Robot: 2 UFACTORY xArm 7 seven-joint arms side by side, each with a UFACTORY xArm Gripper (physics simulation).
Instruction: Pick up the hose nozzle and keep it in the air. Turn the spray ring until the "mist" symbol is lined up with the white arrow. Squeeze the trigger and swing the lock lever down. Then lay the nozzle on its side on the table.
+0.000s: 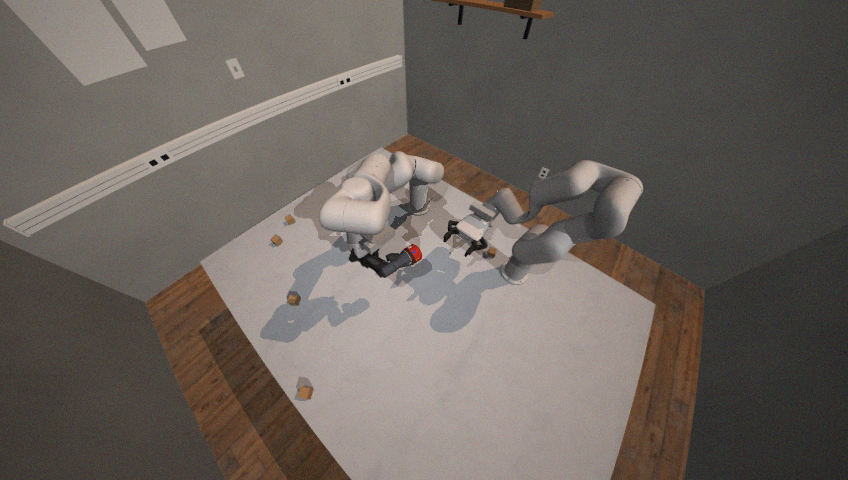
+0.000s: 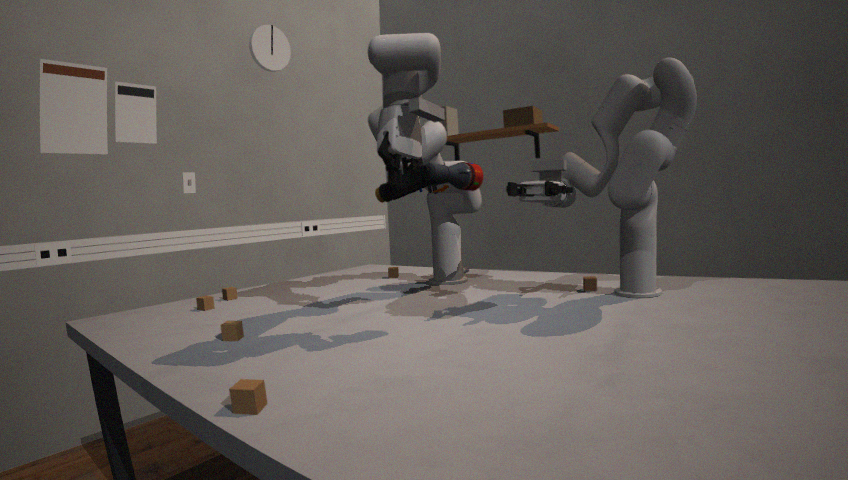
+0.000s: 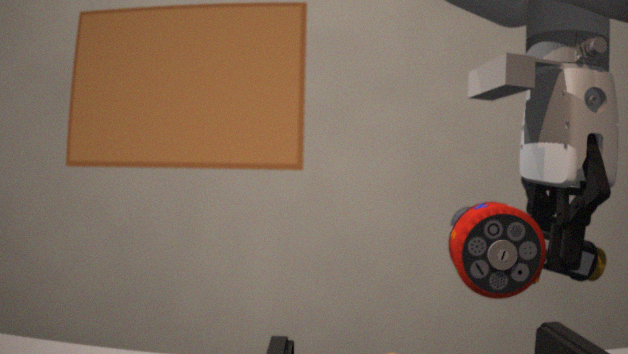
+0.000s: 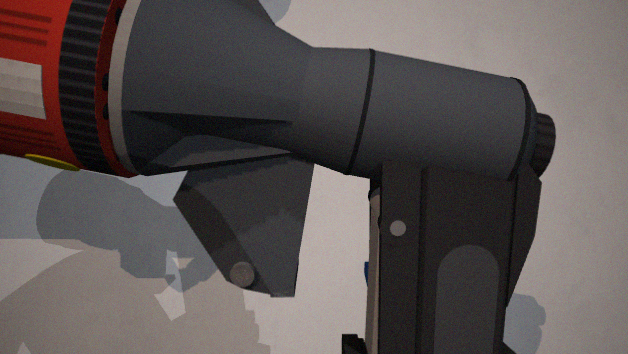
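Pixels of known places: left gripper, fingertip midpoint: (image 1: 454, 246) (image 2: 527, 188); right gripper, fingertip midpoint: (image 1: 370, 261) (image 2: 402, 191) (image 3: 550, 263); left arm's base, link origin: (image 1: 513, 272) (image 2: 637, 293); right arm's base, link origin: (image 1: 418, 207) (image 2: 448, 281).
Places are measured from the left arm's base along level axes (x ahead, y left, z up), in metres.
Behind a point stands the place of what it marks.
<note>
The dark grey hose nozzle (image 1: 395, 263) @[x 0.457, y -0.273, z 0.326 m] (image 2: 446, 173) @[x 0.474, y -0.263, z 0.309 m] (image 4: 435, 110) @[x 0.480, y -0.280, z 0.329 m] is in the air, its barrel roughly level. Its red spray ring (image 1: 414, 253) @[x 0.393, y -0.255, z 0.332 m] (image 2: 476, 176) @[x 0.399, y -0.241, z 0.304 m] (image 3: 459, 245) @[x 0.374, y -0.240, z 0.309 m] (image 4: 25, 45) @[x 0.390, y -0.275, z 0.334 m] points toward my left gripper's side. The "mist" symbol and white arrow cannot be made out. My right gripper (image 1: 367, 261) @[x 0.496, y -0.360, z 0.279 m] (image 2: 399, 172) (image 3: 550, 263) @[x 0.496, y -0.360, z 0.279 m] is shut on the nozzle's handle (image 4: 465, 225) @[x 0.492, y -0.307, z 0.321 m]. A dark flat piece (image 4: 260, 220) @[x 0.440, y -0.309, z 0.303 m] with a round pin hangs under the barrel. An orange part (image 2: 440, 189) @[x 0.440, y -0.304, z 0.280 m] shows below the nozzle. My left gripper (image 1: 457, 245) @[x 0.253, y -0.197, z 0.278 m] (image 2: 531, 189) @[x 0.253, y -0.197, z 0.278 m] (image 3: 422, 346) @[x 0.253, y -0.197, z 0.278 m] is open and empty, apart from the ring.
Small wooden cubes (image 1: 304, 392) @[x 0.922, y -0.262, z 0.034 m] (image 2: 248, 396) @[x 0.933, y -0.247, z 0.025 m] lie scattered on the pale table (image 1: 505, 386) @[x 0.422, y 0.227, z 0.000 m] (image 2: 535, 404) @[x 0.708, y 0.026, z 0.000 m]. One cube (image 1: 492, 252) @[x 0.004, y -0.130, z 0.034 m] (image 2: 589, 283) @[x 0.011, y -0.132, z 0.021 m] lies near the left arm's base. A wall shelf (image 1: 499, 7) (image 2: 496, 134) hangs behind the arms. A cork board (image 3: 187, 85) is on the wall.
</note>
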